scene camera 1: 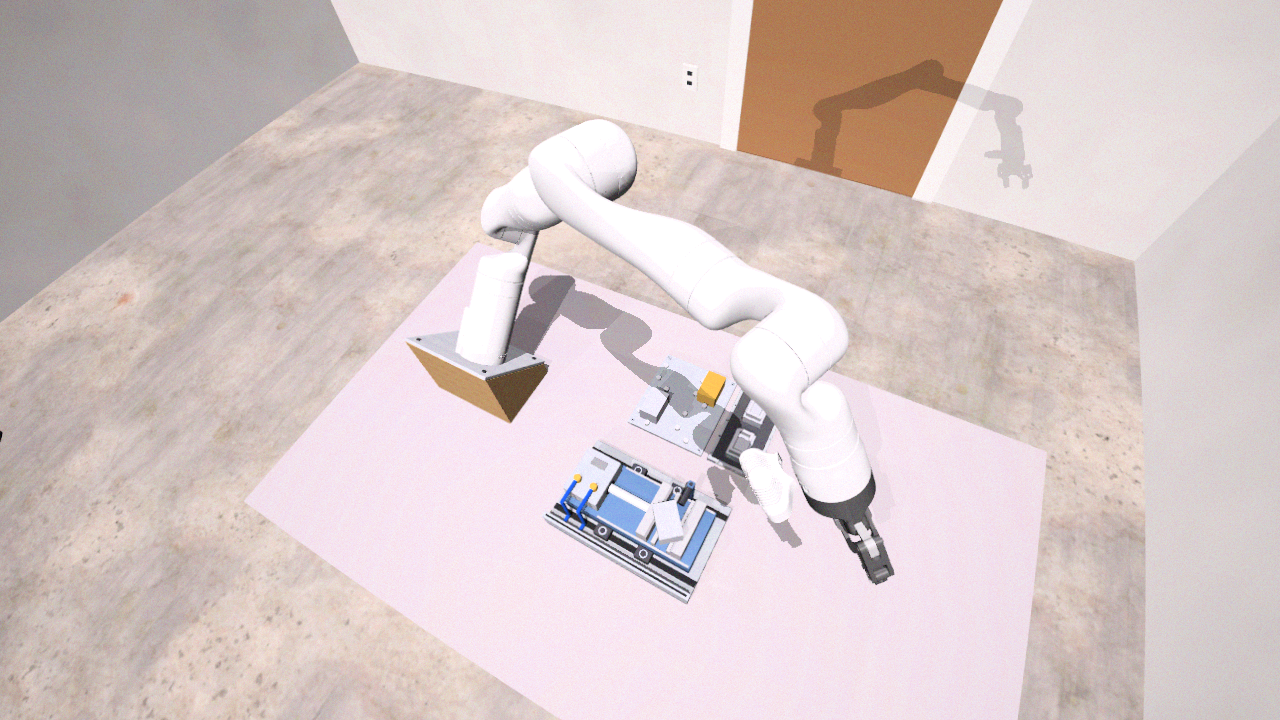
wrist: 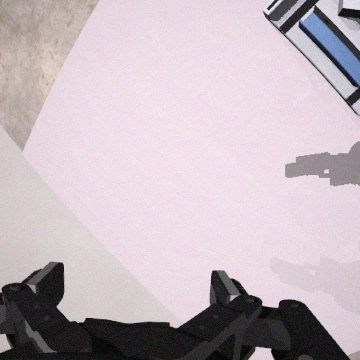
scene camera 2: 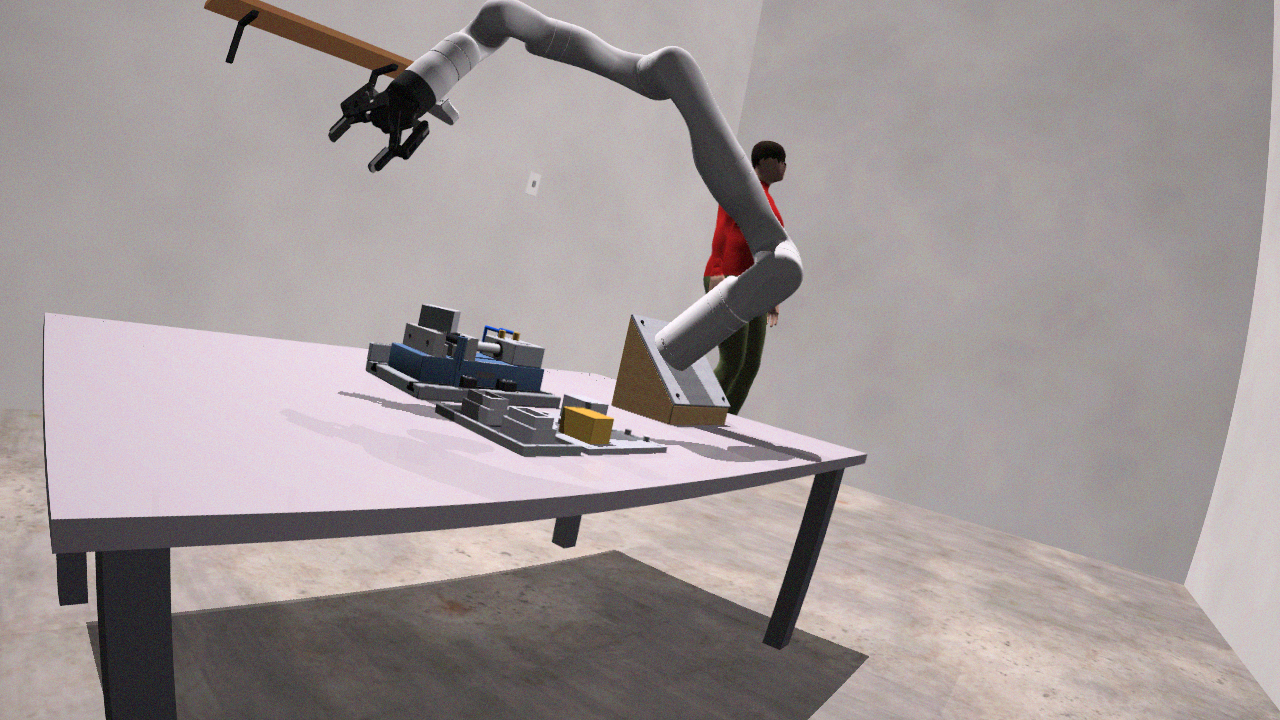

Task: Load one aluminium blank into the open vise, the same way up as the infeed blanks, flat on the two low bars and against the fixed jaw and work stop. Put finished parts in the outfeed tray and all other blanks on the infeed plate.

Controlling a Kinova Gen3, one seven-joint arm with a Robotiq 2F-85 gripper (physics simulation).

Labels:
The gripper shows in scene camera 1 (860,546), in the wrist view and in scene camera 2. One and the same spot on an infeed plate: (scene camera 2: 620,443) is (scene camera 1: 696,375). One and the same spot on the gripper: (wrist: 234,317) is (scene camera 2: 400,139).

